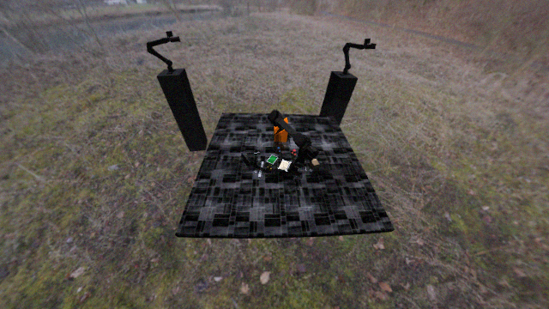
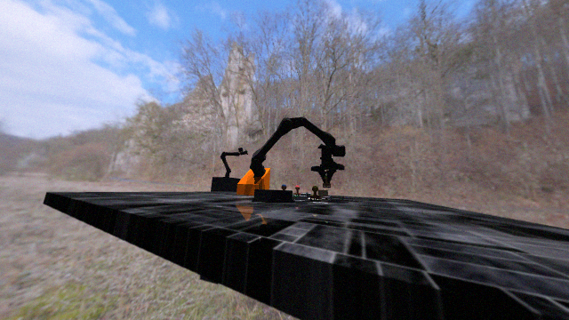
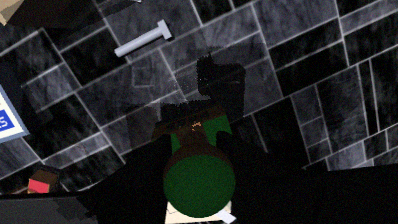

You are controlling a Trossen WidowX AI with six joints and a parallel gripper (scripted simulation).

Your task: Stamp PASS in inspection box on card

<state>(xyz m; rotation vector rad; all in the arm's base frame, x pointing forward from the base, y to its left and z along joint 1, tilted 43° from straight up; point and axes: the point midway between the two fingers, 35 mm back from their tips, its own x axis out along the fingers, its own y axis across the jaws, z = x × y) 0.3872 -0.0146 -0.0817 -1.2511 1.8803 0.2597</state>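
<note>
My gripper tip is now 9 cm to the left of the cream card, 8 cm above it and 7 cm past it. From my gripper tip the other things lie so: green stamp (right at my gripper tip); then tan box (14 cm to the left, 6 cm below, 3 cm behind); then red stamp (17 cm behind, 6 cm below, 1 cm to the left).
</note>
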